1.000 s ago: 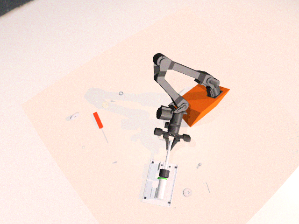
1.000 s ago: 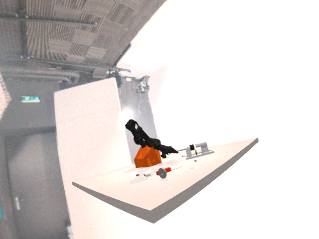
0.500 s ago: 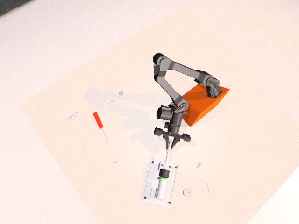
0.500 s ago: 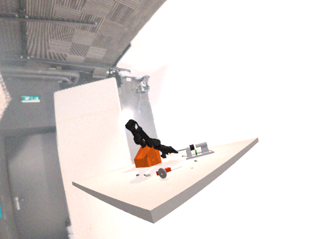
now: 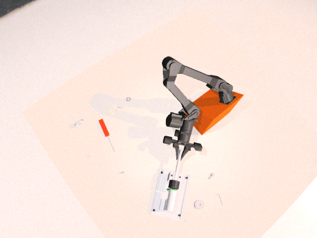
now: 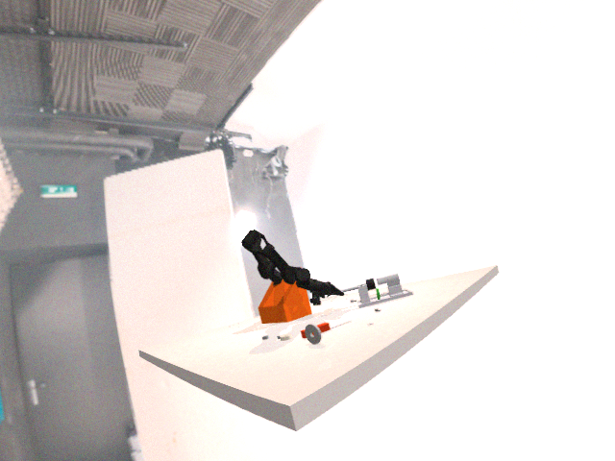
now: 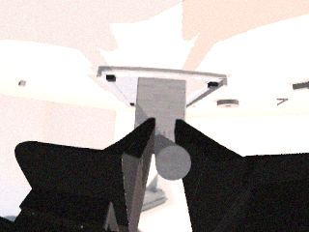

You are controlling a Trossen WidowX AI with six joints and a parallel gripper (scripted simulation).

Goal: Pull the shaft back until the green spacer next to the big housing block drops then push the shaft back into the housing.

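My gripper tip is now 12 cm short of the green spacer, 9 cm to the right of it and 3 cm above it. Round my gripper tip: bolt (9 cm behind, 17 cm to the left, 6 cm below); then shaft (4 cm ahead, 3 cm to the left, 2 cm above).
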